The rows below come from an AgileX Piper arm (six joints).
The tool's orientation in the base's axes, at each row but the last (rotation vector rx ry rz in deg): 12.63 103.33 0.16; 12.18 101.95 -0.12; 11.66 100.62 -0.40; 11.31 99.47 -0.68; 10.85 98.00 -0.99; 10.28 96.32 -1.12; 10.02 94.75 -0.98; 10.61 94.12 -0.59; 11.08 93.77 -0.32; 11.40 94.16 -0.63; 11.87 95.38 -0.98; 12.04 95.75 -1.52
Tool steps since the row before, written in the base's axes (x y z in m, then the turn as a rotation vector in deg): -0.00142 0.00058 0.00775 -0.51 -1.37 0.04; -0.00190 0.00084 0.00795 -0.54 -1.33 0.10; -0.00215 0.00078 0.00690 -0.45 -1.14 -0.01; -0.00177 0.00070 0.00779 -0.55 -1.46 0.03; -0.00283 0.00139 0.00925 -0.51 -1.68 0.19; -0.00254 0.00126 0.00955 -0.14 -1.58 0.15; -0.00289 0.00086 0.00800 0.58 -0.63 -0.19; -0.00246 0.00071 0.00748 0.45 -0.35 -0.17; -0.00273 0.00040 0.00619 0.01 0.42 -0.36; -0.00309 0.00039 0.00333 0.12 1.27 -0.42; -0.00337 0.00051 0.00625 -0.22 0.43 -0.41; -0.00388 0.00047 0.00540 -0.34 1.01 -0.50
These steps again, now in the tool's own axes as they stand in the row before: -0.00705 0.00129 -0.00332 -0.13 -1.42 -0.34; -0.00720 0.00146 -0.00368 -0.18 -1.37 -0.39; -0.00623 0.00121 -0.00354 -0.06 -1.19 -0.30; -0.00725 0.00125 -0.00318 -0.12 -1.51 -0.37; -0.00856 0.00189 -0.00433 -0.31 -1.71 -0.33; -0.00903 0.00180 -0.00379 -0.30 -1.56 0.03; -0.00761 0.00124 -0.00369 0.08 -0.57 0.66; -0.00716 0.00117 -0.00313 0.10 -0.31 0.50; -0.00591 0.00074 -0.00323 0.41 0.37 -0.01; -0.00304 0.00034 -0.00338 0.56 1.22 -0.01; -0.00581 0.00071 -0.00405 0.48 0.34 -0.23; -0.00490 0.00044 -0.00449 0.65 0.89 -0.42
